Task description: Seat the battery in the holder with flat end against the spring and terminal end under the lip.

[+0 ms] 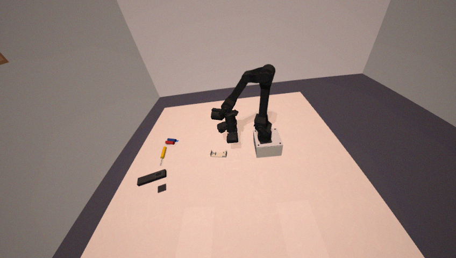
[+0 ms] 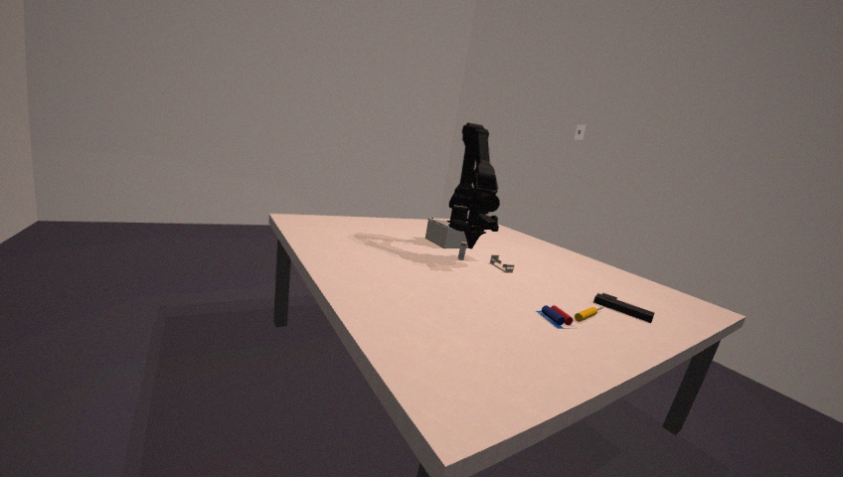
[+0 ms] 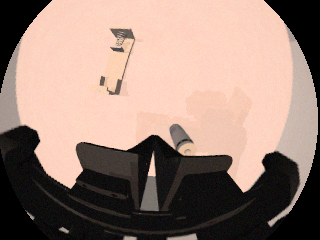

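The grey battery is 3 cm to the right of my gripper tip and 1 cm below it. The rest, counted from my gripper tip: yellow screwdriver (46 cm ahead, 3 cm below, 2 cm to the left); black remote (49 cm ahead, 17 cm to the left, 2 cm below); black remote cover (41 cm ahead, 24 cm to the left, 4 cm below).
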